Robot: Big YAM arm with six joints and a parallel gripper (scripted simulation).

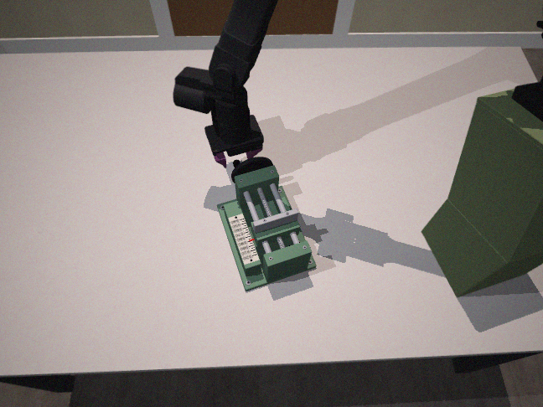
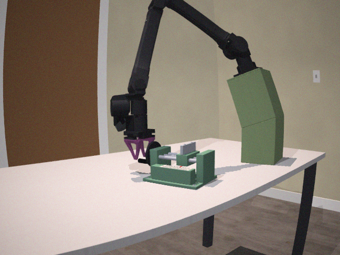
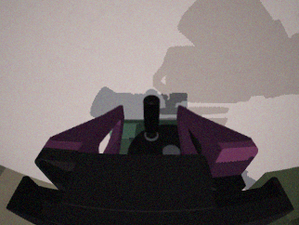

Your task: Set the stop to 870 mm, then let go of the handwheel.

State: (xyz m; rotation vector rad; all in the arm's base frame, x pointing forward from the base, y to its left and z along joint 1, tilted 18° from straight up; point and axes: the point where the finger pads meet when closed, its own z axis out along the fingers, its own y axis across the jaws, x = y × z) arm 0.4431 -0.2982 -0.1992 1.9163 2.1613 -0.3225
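Right now my hand is 20 mm above the black handwheel handle and 10 mm to the right of it. Round my hand: grey stop carriage: 180 mm to the left, 30 mm behind, 20 mm above; black handwheel: 30 mm to the left, 10 mm below, 10 mm behind.
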